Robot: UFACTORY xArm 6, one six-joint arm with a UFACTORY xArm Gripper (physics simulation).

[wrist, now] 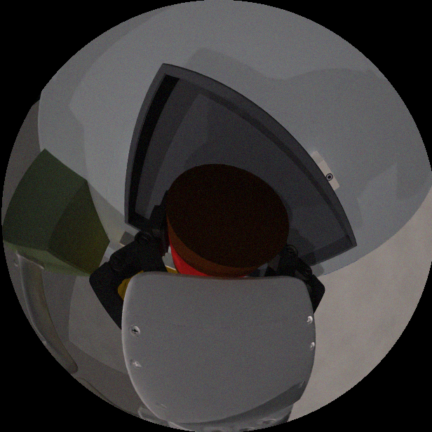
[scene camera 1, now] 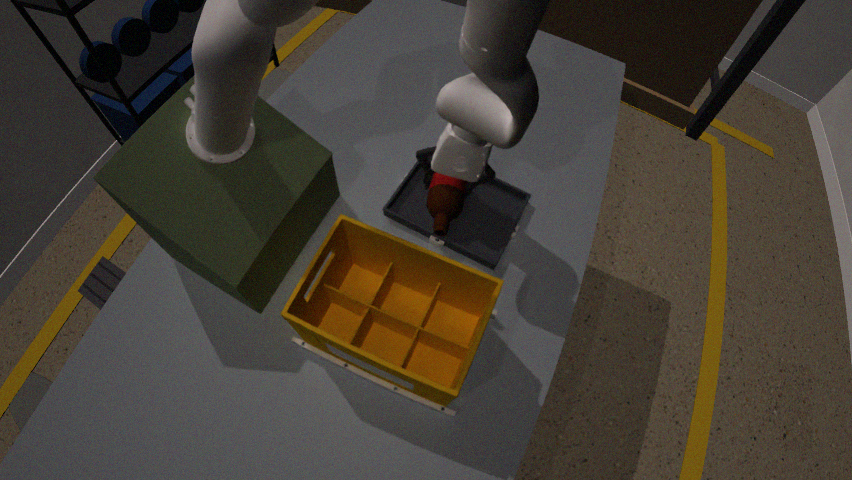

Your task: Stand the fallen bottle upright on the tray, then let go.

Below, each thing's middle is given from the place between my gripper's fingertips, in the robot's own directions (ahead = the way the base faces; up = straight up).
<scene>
Right now my hand is 3 cm to the left of the brown bottle [scene camera 1: 445, 200], 2 cm below it and 2 cm short of it. Also, from my hand: white strip [scene camera 1: 352, 369] (40 cm to the right, 11 cm ahead).
</scene>
